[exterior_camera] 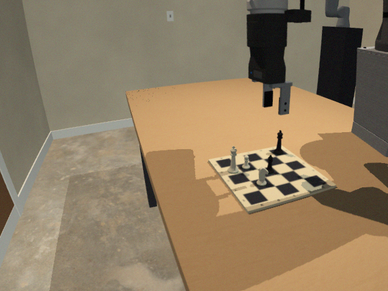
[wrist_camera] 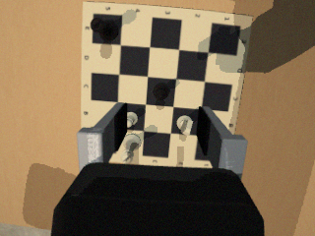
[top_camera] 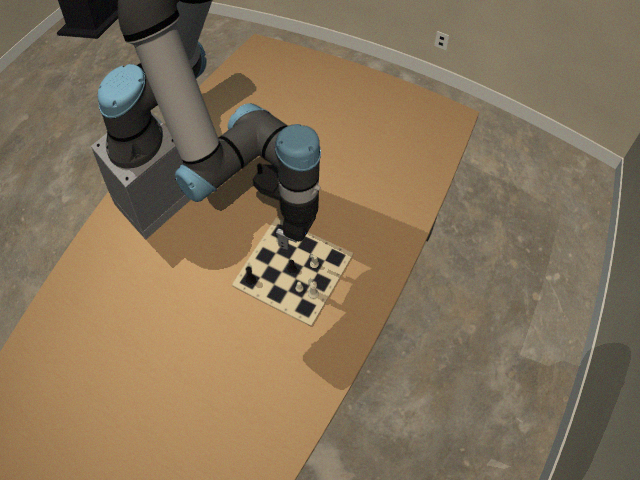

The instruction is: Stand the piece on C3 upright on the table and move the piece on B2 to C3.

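Right now my hand is 140 mm above the black pawn. From my hand the other things lie so: white pawn (40 mm ahead, 40 mm to the right, 150 mm below); white knight (50 mm ahead, 30 mm to the left, 150 mm below); white king (70 mm ahead, 50 mm to the right, 130 mm below).
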